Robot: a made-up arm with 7 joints.
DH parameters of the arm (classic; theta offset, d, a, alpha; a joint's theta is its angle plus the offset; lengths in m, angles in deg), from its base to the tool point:
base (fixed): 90 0.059 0 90
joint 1: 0 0.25 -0.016 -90
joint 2: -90 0.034 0.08 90
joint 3: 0 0.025 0.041 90
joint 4: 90 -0.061 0.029 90
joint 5: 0 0.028 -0.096 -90
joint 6: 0 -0.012 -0.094 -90
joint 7: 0 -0.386 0.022 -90
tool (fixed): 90 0.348 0 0
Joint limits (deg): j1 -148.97..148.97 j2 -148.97..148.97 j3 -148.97..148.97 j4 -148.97..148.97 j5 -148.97..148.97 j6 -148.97..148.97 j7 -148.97..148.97
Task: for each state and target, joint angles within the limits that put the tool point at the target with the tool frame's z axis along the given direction. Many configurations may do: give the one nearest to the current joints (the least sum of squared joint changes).
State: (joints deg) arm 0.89 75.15 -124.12 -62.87 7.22 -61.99 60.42
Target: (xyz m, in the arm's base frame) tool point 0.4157 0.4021 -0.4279 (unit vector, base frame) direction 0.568 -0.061 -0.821
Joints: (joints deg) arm -28.47 43.62 -148.97 -56.03 6.13 -53.53 15.45
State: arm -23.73 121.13 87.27 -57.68 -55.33 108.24 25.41
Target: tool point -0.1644 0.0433 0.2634 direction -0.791 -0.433 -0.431
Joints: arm -27.22 73.65 62.41 -39.03 -88.55 58.04 -6.81
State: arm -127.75 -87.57 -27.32 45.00 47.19 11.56 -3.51
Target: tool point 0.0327 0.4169 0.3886 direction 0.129 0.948 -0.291
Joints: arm -99.48 -57.15 -67.78 94.49 32.60 9.92 -38.15
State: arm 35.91 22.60 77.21 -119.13 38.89 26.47 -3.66
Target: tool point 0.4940 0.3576 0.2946 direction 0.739 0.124 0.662
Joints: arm 14.13 2.14 50.88 -123.60 74.47 35.58 -32.50
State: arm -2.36 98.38 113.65 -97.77 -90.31 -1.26 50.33
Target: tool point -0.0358 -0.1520 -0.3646 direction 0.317 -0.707 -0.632
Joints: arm -43.55 112.58 74.44 -98.03 -82.59 -32.92 13.42
